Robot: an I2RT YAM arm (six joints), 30 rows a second.
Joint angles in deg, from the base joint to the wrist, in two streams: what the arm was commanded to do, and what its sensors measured. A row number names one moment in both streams.
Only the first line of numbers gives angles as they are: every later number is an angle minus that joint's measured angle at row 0.
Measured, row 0:
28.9 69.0 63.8 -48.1 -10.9 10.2
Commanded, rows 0 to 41:
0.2 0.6 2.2 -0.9 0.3 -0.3
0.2 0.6 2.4 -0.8 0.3 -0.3
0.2 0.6 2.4 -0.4 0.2 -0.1
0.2 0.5 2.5 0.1 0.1 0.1
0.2 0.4 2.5 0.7 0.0 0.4
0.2 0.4 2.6 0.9 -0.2 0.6
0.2 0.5 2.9 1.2 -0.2 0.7
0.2 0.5 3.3 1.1 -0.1 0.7
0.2 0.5 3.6 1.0 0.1 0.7
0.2 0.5 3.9 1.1 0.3 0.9
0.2 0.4 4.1 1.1 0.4 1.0
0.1 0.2 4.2 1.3 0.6 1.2
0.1 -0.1 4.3 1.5 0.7 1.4
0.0 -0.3 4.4 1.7 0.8 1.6
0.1 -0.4 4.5 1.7 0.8 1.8
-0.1 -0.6 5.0 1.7 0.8 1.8
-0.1 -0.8 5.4 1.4 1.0 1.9
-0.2 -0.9 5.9 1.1 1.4 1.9
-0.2 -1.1 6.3 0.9 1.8 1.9
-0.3 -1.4 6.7 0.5 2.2 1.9
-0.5 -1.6 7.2 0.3 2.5 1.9
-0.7 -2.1 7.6 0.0 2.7 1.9
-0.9 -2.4 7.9 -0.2 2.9 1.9
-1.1 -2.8 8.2 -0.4 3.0 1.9
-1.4 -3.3 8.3 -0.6 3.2 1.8
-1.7 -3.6 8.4 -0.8 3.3 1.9
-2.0 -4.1 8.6 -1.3 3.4 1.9
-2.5 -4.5 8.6 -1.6 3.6 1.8
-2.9 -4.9 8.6 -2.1 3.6 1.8
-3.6 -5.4 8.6 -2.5 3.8 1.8
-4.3 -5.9 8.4 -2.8 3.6 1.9
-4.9 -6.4 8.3 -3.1 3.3 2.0
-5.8 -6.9 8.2 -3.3 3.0 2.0
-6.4 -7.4 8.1 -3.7 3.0 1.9
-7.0 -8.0 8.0 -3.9 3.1 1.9
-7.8 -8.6 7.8 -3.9 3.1 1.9
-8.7 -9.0 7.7 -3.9 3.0 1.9
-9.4 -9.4 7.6 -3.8 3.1 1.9
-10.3 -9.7 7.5 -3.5 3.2 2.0
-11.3 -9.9 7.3 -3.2 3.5 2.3
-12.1 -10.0 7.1 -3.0 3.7 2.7
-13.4 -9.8 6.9 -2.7 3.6 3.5
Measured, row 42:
-11.5 -9.3 7.2 -2.7 3.0 1.8
